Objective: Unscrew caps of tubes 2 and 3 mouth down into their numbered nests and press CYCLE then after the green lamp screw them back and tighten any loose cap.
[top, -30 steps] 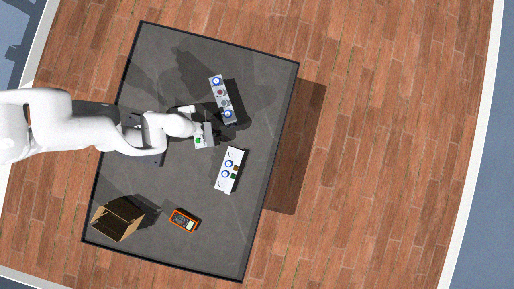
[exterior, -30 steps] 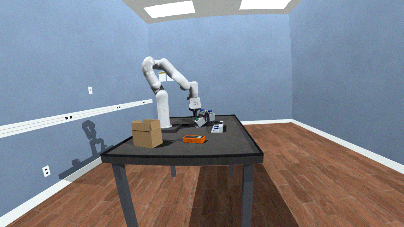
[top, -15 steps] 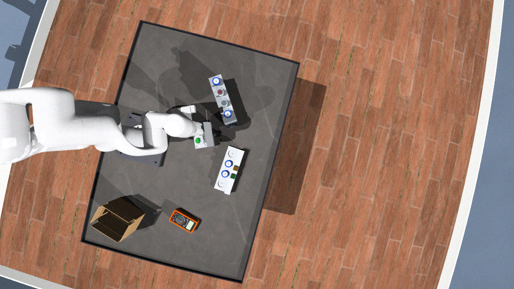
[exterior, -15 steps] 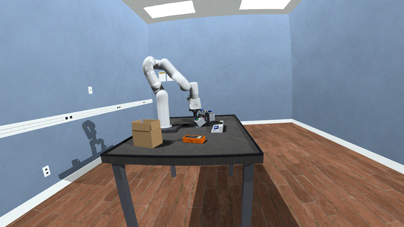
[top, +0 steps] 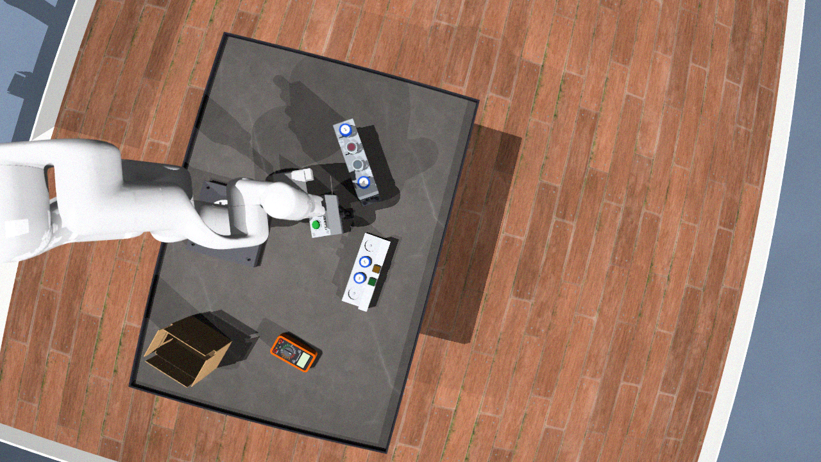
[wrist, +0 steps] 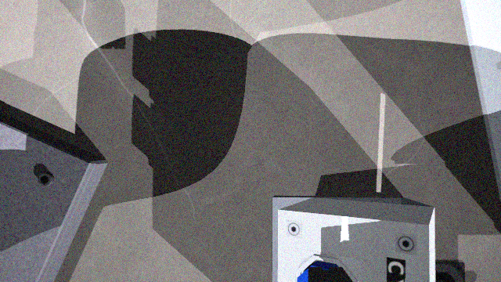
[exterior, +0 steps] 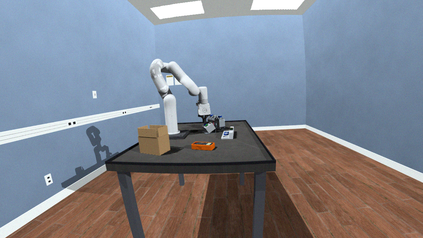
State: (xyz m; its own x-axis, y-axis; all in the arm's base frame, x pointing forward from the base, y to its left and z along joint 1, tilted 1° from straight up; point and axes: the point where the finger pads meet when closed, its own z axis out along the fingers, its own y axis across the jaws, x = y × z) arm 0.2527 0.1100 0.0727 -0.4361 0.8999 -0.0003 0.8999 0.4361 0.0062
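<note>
Right now the blue cycle key is 30 mm below my hand. Also, from my hand: green ready key (20 mm ahead, 40 mm to the right, 30 mm below); then raised table edge (400 mm ahead, 90 mm to the right, 90 mm below); then key housing (20 mm ahead, 20 mm to the right, 40 mm below).
</note>
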